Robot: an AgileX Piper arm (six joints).
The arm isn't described. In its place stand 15 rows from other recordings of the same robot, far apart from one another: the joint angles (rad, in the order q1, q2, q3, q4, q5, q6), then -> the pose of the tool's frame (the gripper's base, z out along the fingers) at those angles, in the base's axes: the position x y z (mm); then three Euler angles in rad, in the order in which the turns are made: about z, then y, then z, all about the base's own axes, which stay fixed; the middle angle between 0 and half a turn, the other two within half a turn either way.
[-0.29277, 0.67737, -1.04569, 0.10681, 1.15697, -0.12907] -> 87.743, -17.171, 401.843, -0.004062, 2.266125, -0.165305
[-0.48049, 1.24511, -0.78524, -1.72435, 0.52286, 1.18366] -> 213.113, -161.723, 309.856, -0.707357, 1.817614, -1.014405
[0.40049, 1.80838, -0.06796, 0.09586, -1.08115, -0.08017] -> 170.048, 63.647, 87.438, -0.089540, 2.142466, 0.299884
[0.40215, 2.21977, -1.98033, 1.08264, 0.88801, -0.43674] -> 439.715, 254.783, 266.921, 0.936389, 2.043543, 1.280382
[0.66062, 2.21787, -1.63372, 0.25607, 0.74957, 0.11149] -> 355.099, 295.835, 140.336, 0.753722, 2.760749, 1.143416
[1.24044, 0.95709, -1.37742, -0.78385, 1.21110, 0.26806] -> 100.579, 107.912, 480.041, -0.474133, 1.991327, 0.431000
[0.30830, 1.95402, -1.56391, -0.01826, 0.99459, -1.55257] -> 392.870, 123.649, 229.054, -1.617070, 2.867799, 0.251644
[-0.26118, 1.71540, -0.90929, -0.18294, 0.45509, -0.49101] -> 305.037, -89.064, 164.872, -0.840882, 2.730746, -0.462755
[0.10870, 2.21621, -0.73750, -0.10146, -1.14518, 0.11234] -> 351.898, 46.847, 60.292, 0.093710, 1.817984, 0.203986
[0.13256, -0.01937, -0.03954, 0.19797, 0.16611, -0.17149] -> 51.866, 9.901, 212.868, 0.024371, 1.587597, 0.165091
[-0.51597, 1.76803, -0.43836, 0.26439, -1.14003, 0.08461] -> 235.216, -158.262, 151.861, 0.169516, 1.683473, -0.757268
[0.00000, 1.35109, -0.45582, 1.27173, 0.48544, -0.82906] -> 211.841, 40.576, 174.107, 0.975608, 2.395592, 0.716785
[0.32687, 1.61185, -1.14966, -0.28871, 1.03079, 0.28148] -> 298.528, 77.746, 245.438, -0.790077, 2.835052, -0.616009
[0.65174, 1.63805, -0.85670, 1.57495, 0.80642, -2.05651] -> 208.905, 242.004, 218.573, 0.057399, 2.026890, 1.585718
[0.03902, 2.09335, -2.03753, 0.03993, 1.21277, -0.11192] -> 458.408, 21.301, 294.164, -0.007130, 2.750222, 0.137192
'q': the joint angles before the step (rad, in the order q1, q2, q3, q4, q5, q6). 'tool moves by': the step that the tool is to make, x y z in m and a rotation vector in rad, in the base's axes. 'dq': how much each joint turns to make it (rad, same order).
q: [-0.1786 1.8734 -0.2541 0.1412 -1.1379 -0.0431]
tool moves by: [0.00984 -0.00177 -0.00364 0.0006 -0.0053 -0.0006]
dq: [0.0000 0.0336 -0.0385 0.0000 0.0000 0.0017]
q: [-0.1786 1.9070 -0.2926 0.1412 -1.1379 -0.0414]
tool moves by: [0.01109 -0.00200 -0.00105 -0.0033 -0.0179 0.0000]
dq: [0.0000 0.0242 -0.0425 0.0001 0.0000 -0.0001]
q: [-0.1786 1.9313 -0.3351 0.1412 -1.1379 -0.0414]
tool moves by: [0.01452 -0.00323 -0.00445 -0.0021 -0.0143 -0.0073]
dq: [0.0000 0.0441 -0.0584 0.0073 -0.0001 0.0000]
